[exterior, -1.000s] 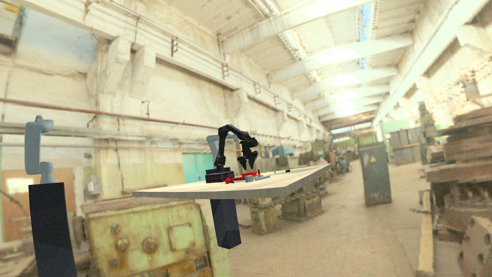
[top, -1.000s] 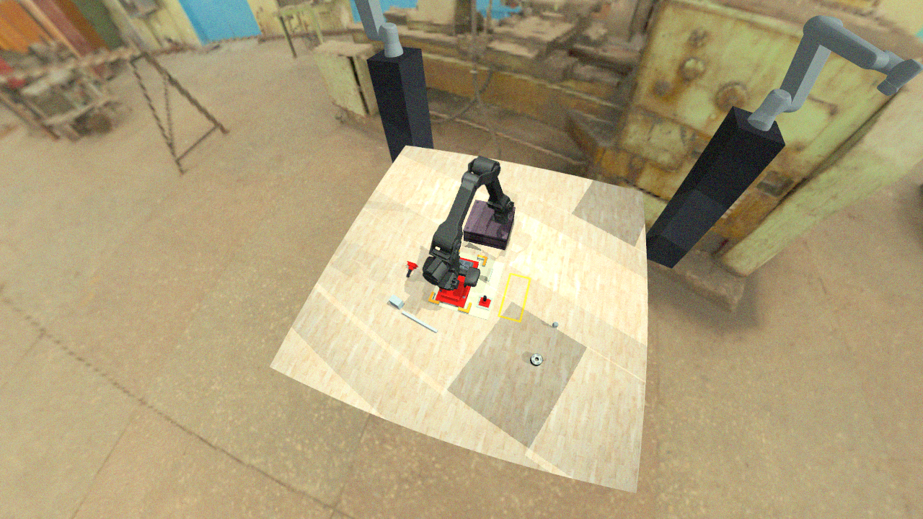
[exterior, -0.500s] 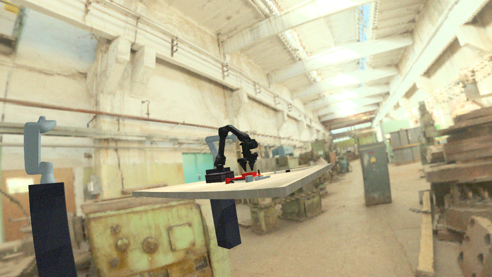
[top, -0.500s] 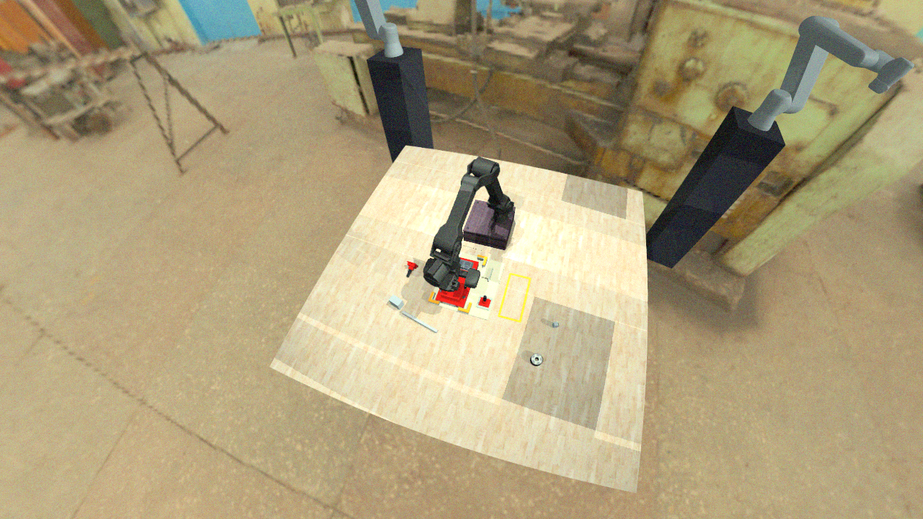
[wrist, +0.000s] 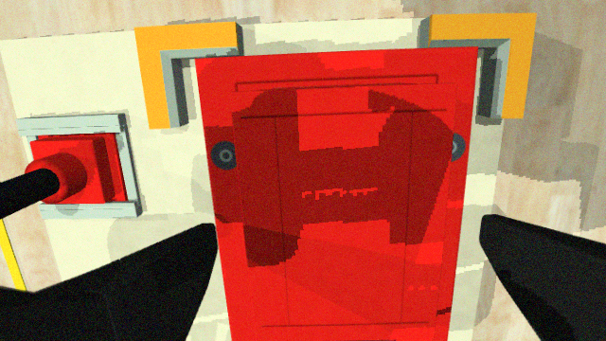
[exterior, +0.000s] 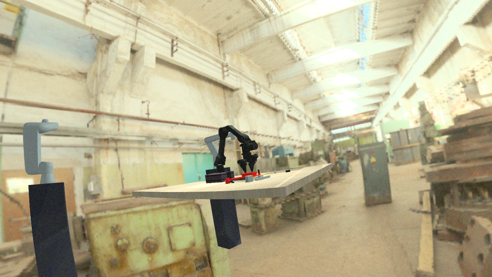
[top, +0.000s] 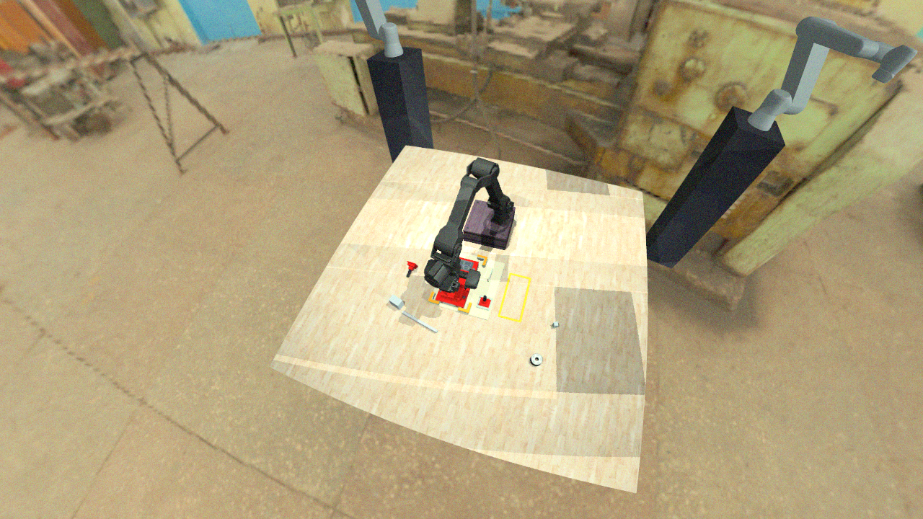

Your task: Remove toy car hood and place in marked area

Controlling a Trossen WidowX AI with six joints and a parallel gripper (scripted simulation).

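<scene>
Now: gripper tip 1 cm above the red hood. Round my gripper tip: small grey piece 3 cm behind, 39 cm to the left, 4 cm below; grey rod 17 cm ahead, 5 cm to the right, 5 cm below.
</scene>
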